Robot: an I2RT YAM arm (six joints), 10 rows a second.
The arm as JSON. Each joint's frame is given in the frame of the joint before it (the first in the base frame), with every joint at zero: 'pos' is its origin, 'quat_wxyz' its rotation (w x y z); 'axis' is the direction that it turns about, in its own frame. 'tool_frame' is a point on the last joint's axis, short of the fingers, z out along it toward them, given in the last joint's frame.
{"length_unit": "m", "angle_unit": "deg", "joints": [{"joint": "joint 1", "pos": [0.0, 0.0, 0.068], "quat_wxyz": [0.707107, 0.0, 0.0, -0.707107], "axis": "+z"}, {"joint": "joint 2", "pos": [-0.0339, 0.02, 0.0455], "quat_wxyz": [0.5, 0.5, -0.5, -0.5], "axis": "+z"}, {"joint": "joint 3", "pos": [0.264, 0.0, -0.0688], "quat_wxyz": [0.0, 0.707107, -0.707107, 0.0], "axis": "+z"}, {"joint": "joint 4", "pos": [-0.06, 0.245, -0.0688], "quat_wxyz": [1.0, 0.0, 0.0, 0.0], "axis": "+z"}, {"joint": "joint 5", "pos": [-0.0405, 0.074, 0.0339], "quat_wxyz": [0.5, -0.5, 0.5, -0.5], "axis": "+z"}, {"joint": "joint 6", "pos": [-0.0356, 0.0, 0.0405], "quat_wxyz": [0.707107, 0.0, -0.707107, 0.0], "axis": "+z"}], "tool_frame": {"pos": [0.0, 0.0, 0.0], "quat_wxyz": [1.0, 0.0, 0.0, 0.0]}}
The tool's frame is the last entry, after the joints.
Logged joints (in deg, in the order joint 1, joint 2, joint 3, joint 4, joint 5, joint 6), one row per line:
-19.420 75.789 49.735 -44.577 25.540 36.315
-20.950 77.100 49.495 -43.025 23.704 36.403
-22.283 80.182 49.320 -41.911 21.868 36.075
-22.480 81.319 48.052 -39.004 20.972 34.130
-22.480 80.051 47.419 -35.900 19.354 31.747
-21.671 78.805 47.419 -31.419 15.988 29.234
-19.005 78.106 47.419 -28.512 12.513 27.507
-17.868 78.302 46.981 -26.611 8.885 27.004
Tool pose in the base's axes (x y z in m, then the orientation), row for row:
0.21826 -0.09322 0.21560 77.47 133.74 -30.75
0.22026 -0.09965 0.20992 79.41 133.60 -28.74
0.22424 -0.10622 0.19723 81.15 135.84 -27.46
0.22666 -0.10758 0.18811 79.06 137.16 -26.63
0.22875 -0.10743 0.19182 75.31 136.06 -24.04
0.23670 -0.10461 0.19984 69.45 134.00 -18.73
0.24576 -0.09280 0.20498 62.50 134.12 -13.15
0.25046 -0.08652 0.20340 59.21 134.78 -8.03
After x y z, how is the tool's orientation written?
As a rotation vector, in degrees.
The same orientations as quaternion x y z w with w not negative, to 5 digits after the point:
0.48223 0.83249 -0.19141 0.19435
0.49324 0.82983 -0.17851 0.19035
0.49807 0.83374 -0.16854 0.16850
0.48538 0.84208 -0.16349 0.16902
0.46928 0.84783 -0.14980 0.19630
0.44317 0.85507 -0.11952 0.24119
0.40499 0.86907 -0.08521 0.27101
0.38550 0.87751 -0.05228 0.28041

